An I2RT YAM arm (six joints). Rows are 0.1 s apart.
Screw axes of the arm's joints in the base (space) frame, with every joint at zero. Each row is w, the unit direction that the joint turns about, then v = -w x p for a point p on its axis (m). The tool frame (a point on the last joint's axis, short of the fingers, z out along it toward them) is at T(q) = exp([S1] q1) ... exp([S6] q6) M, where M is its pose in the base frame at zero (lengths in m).
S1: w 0 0 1 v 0 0 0
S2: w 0 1 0 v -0.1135 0 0.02
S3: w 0 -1 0 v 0.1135 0 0.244
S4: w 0 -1 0 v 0.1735 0 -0.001
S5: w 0 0 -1 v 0 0.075 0
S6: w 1 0 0 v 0 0.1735 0
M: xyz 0.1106 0 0.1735 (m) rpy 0 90 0 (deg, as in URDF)
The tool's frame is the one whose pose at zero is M.
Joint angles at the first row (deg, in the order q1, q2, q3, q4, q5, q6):
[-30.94 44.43 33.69 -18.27 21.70 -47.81]
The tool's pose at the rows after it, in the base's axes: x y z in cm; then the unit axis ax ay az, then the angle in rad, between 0 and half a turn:
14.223 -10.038 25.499 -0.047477 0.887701 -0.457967 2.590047
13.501 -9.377 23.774 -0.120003 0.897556 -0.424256 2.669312
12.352 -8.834 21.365 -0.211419 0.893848 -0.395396 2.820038
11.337 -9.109 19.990 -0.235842 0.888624 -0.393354 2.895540
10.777 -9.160 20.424 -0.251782 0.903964 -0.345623 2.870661
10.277 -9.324 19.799 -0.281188 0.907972 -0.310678 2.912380
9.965 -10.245 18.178 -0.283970 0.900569 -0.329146 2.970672
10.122 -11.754 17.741 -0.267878 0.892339 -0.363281 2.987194
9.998 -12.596 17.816 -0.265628 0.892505 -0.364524 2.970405
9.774 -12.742 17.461 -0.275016 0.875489 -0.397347 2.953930
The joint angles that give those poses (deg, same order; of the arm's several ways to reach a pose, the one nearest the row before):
[-30.94 43.58 32.73 -18.99 21.38 -49.54]
[-30.91 42.08 30.54 -23.84 18.16 -55.57]
[-31.59 40.59 27.10 -28.93 17.25 -65.85]
[-34.69 39.13 24.22 -29.14 16.97 -71.65]
[-37.79 39.35 26.53 -34.98 10.29 -72.89]
[-40.29 40.57 26.62 -38.25 7.53 -77.29]
[-43.53 41.84 22.92 -32.36 9.11 -81.74]
[-47.04 44.71 21.48 -24.19 9.73 -84.26]
[-50.01 46.38 21.89 -22.15 7.02 -85.95]
[-51.19 44.79 19.31 -16.82 5.97 -88.71]

